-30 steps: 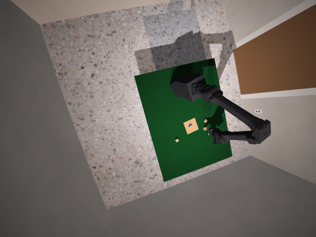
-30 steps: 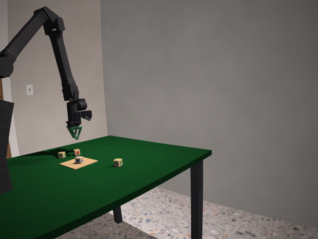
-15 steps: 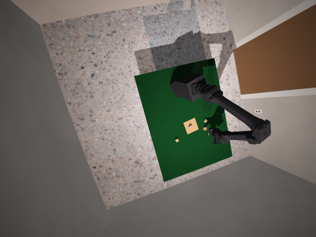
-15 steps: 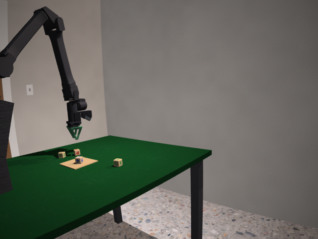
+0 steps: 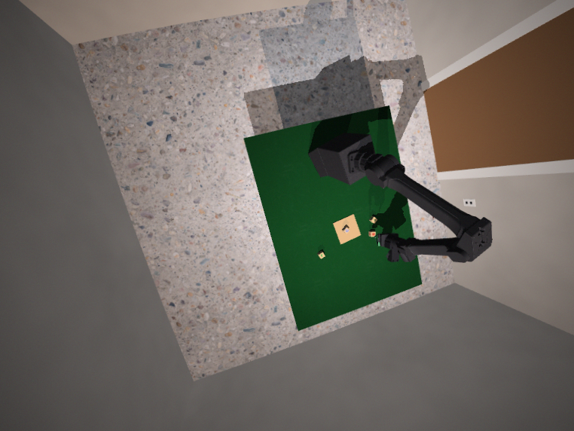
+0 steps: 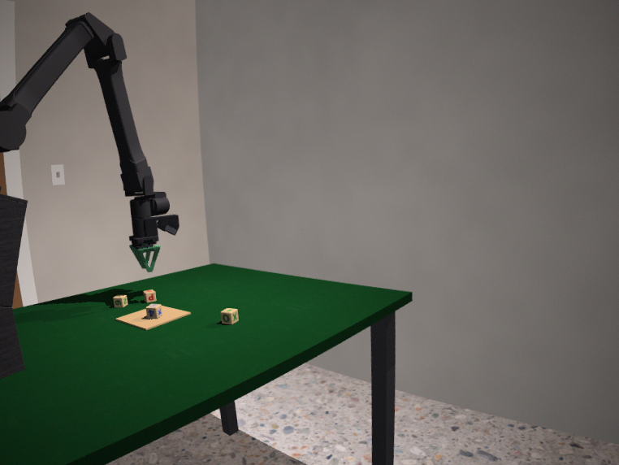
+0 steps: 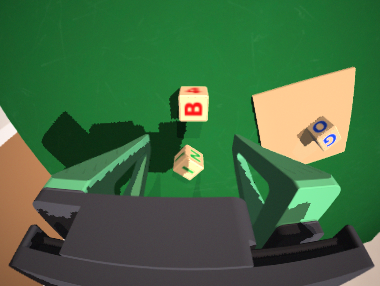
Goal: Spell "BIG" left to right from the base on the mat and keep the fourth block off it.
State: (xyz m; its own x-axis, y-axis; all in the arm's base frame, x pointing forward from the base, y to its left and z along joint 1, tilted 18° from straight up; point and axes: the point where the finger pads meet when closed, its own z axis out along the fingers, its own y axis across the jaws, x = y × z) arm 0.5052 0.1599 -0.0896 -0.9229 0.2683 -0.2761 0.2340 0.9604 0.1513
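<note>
Now: hand 9 cm above the B block. From my hand the other things lie so: I block (9 cm below, 9 cm behind, 3 cm to the left); tan mat (15 cm to the right, 10 cm below, 8 cm behind).
</note>
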